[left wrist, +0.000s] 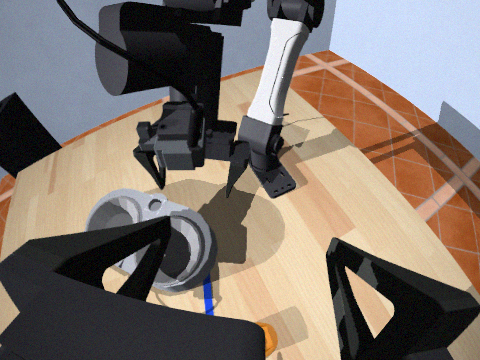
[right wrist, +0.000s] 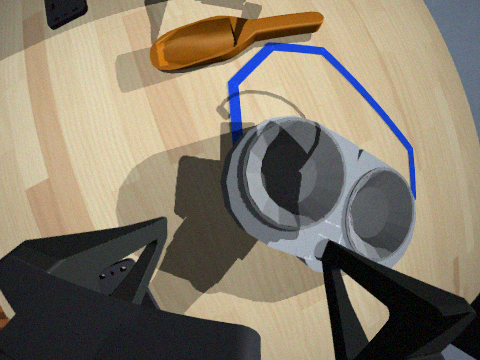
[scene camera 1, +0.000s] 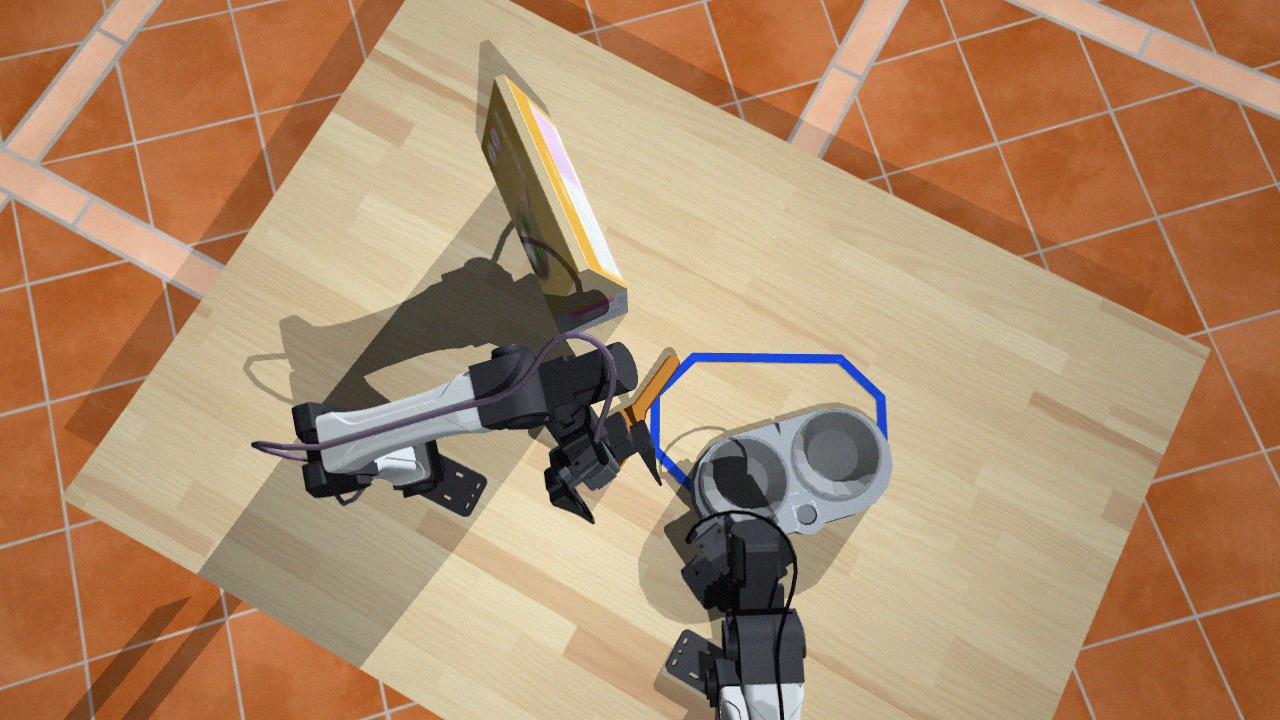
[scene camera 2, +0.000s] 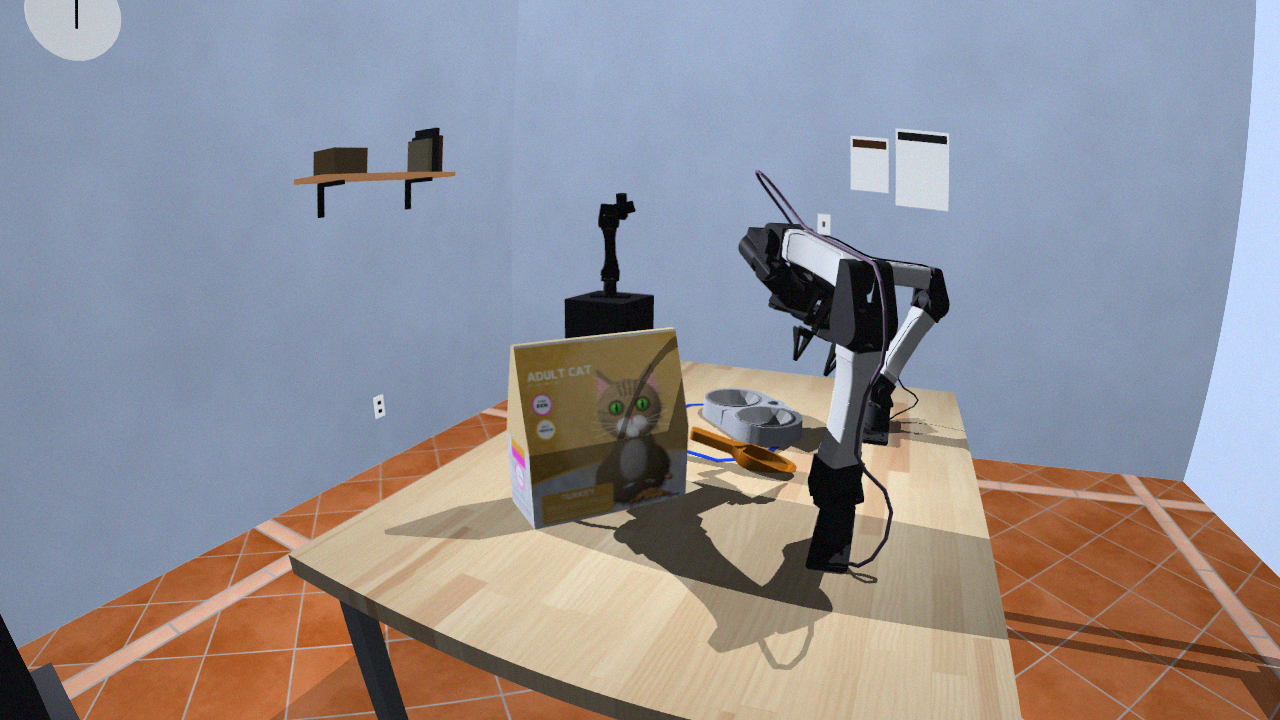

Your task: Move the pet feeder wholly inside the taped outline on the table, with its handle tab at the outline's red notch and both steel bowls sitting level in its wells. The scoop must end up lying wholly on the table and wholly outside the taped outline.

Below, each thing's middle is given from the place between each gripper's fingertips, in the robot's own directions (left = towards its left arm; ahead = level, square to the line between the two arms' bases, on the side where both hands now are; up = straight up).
Labels:
I see the orange scoop (scene camera 2: pixel 738 450) 100 mm ahead of my left hand (scene camera 1: pixel 626 502), 70 mm to the left of it and 300 mm below it. Round my left hand: cat food box (scene camera 2: pixel 598 424) 300 mm ahead, 330 mm to the left, 170 mm below; grey pet feeder (scene camera 1: pixel 817 509) 180 mm ahead, 200 mm to the right, 310 mm below; blue taped outline (scene camera 1: pixel 880 398) 230 mm ahead, 130 mm to the right, 320 mm below.
Now: right hand (scene camera 2: pixel 809 368) 15 cm short of the grey pet feeder, 5 cm to the left of it and 17 cm above it. Also, from my right hand: cat food box 27 cm ahead, 49 cm to the left, 3 cm below; then blue taped outline 20 cm ahead, 3 cm to the left, 18 cm below; then orange scoop 7 cm ahead, 22 cm to the left, 16 cm below.

